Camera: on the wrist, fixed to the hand. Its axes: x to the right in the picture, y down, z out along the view.
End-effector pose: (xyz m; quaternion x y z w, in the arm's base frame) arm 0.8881 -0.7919 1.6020 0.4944 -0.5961 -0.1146 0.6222
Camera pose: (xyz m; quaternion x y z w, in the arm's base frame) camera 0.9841 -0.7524 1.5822 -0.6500 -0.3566 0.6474 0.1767
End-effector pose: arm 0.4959 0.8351 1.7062 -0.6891 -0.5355 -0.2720 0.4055
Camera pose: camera 0.4602 0.7481 1.7542 -0.4694 0.7891 0.2963 0.2631
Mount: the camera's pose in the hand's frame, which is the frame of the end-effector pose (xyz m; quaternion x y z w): -0.0161 -0.0386 -0.0970 0.0650 -0.1290 -0.9868 0.0730
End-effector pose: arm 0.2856 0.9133 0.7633 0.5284 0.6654 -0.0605 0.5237
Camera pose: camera 0.1929 0.9477 0.8004 -0.5919 0.4985 -0.6327 0.0300
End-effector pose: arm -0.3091 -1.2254 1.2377 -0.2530 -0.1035 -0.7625 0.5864
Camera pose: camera -0.3683 -1.2447 1.1524 -0.0234 0.3824 0.5950 0.7065
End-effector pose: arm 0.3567 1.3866 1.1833 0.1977 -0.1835 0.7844 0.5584
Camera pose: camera 0.3879 1.4349 1.0947 0.3330 0.1607 -0.5074 0.7784
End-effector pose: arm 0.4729 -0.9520 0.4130 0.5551 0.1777 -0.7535 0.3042
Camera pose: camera 0.5214 -0.8600 0.3944 0.2123 -0.4725 0.4384 0.7345
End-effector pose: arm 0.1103 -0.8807 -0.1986 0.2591 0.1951 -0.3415 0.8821
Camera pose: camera 0.0558 -0.8398 -0.2793 0.1603 -0.1339 0.9415 0.2643
